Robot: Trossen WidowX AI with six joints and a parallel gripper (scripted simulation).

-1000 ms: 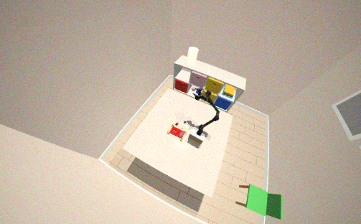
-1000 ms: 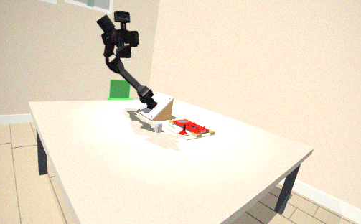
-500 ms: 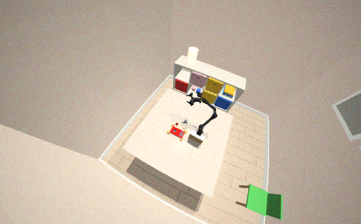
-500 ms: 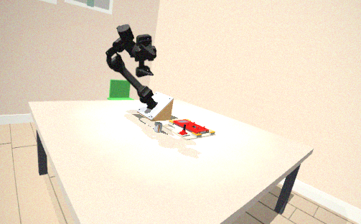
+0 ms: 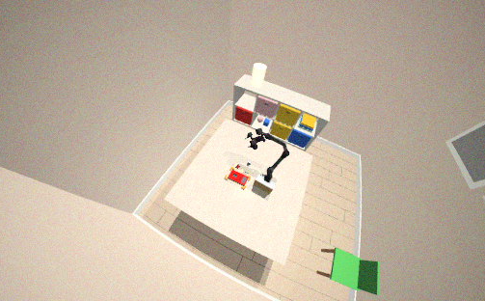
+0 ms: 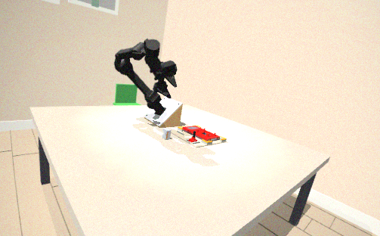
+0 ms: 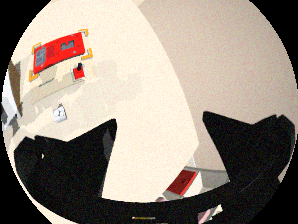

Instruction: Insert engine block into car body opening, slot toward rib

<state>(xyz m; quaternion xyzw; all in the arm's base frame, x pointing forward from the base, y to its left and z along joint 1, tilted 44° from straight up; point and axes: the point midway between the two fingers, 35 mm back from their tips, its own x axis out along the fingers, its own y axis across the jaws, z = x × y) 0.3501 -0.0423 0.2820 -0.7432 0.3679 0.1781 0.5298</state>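
The engine block lies 11 cm behind my gripper tip, 8 cm to the left of it and 23 cm below it.
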